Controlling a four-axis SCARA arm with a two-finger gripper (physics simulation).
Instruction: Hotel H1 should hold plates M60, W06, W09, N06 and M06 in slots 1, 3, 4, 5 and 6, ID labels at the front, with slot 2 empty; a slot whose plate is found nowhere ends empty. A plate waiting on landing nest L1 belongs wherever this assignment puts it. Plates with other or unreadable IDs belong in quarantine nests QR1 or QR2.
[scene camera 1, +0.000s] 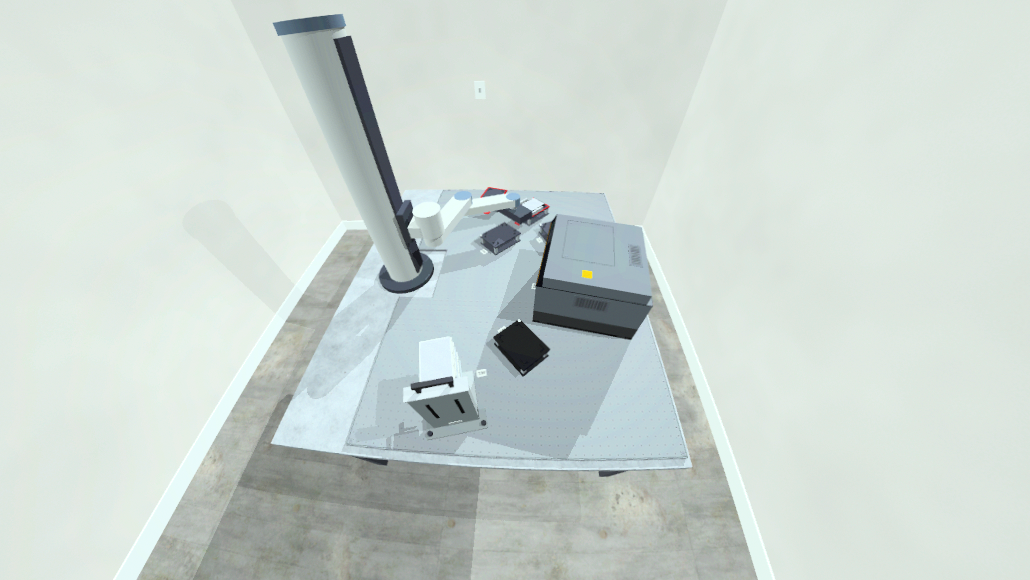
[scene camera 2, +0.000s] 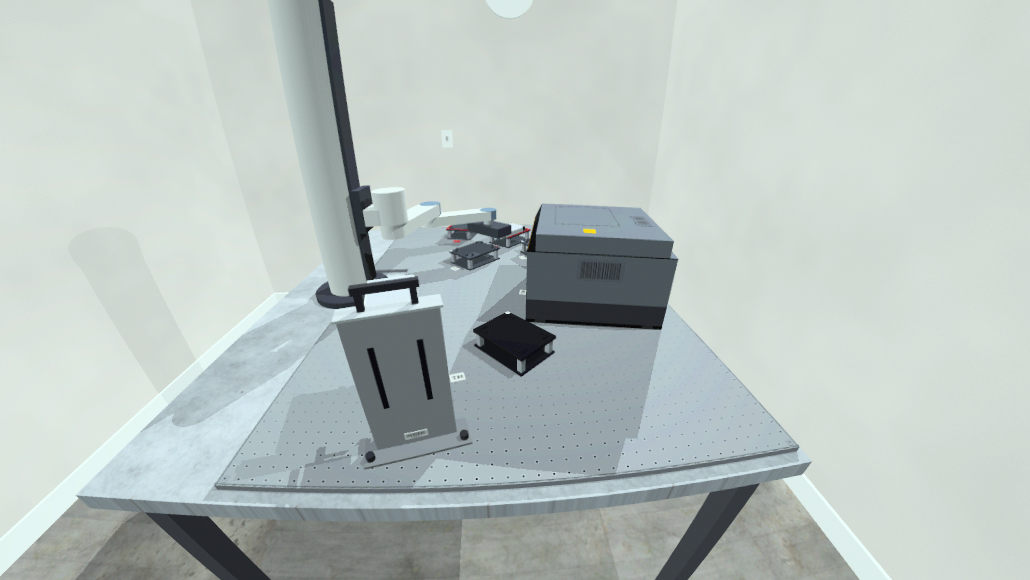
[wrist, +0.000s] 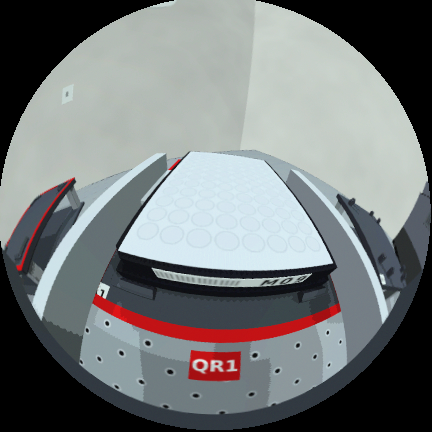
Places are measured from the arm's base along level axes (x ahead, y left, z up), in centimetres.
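Where they show: gripper, fingertip midpoint: (scene camera 1: 534, 203) (scene camera 2: 512, 227) (wrist: 229, 168); arm's base, link origin: (scene camera 1: 407, 272).
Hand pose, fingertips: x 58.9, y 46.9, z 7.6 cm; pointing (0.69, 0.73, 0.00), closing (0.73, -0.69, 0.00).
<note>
Things, the pixels of their centre, and the offset from my fingertips.
- Plate M09, body centre: (wrist: 230, 186) (scene camera 1: 531, 206) dy -1.7, dx -1.6, dz -0.4 cm
- red-rimmed nest QR1, body centre: (wrist: 224, 222) (scene camera 2: 509, 235) (scene camera 1: 531, 211) dy -1.7, dx -1.5, dz -3.6 cm
- second red-rimmed nest, body centre: (wrist: 37, 230) (scene camera 2: 463, 229) (scene camera 1: 493, 198) dy +10.3, dx -23.8, dz -3.7 cm
- Hotel H1, body centre: (scene camera 2: 407, 353) (scene camera 1: 448, 386) dy -104.6, dx -25.0, dz +9.1 cm
- large grey instrument, body centre: (scene camera 2: 592, 259) (scene camera 1: 590, 274) dy -58.3, dx +20.6, dz +6.4 cm
- dark nest, body centre: (wrist: 370, 245) (scene camera 1: 558, 230) dy -18.7, dx +12.0, dz -3.4 cm
My gripper (scene camera 1: 531, 208) (wrist: 229, 168) is shut on plate M09, with its two fingers along the plate's sides. Plate M09 (wrist: 225, 215) (scene camera 1: 534, 206) is white-topped with a black edge, and its ID label faces the wrist camera. It is level, low over the red-rimmed nest QR1 (wrist: 215, 335); whether it touches the nest cannot be told. The second red-rimmed nest (scene camera 1: 494, 192) (scene camera 2: 458, 230) (wrist: 37, 220) stands to the left, with no plate visible on it. Hotel H1 (scene camera 1: 441, 404) (scene camera 2: 400, 381) stands at the near left, its slots and their plates hidden.
A large grey instrument (scene camera 1: 594, 252) (scene camera 2: 601, 288) stands on the right. A black raised stand (scene camera 1: 521, 347) (scene camera 2: 513, 335) lies between it and the hotel. A dark grey stand (scene camera 1: 500, 237) (scene camera 2: 474, 252) is nearer the arm column (scene camera 1: 338, 144). Another dark nest (wrist: 372, 240) is right of QR1.
</note>
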